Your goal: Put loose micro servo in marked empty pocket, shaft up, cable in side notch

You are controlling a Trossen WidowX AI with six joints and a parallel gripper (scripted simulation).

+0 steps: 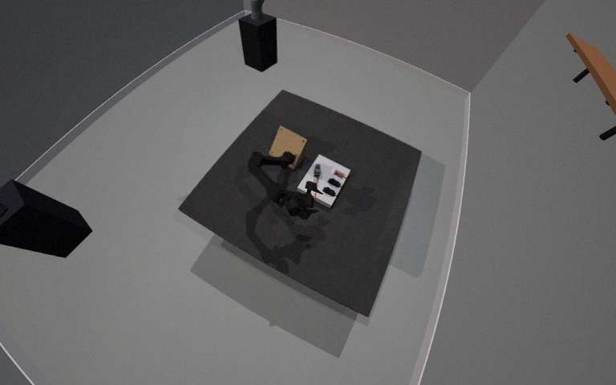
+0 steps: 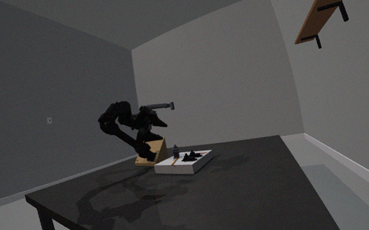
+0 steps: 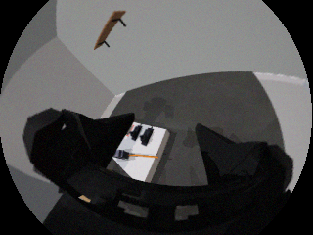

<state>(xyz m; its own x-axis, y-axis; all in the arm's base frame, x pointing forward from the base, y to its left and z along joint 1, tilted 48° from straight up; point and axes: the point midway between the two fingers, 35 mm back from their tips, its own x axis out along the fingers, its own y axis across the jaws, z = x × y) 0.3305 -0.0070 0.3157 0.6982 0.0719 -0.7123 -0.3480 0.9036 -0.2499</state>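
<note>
The white deck is 14 cm behind my gripper tip, 23 cm to the left of it and 20 cm below it.
</note>
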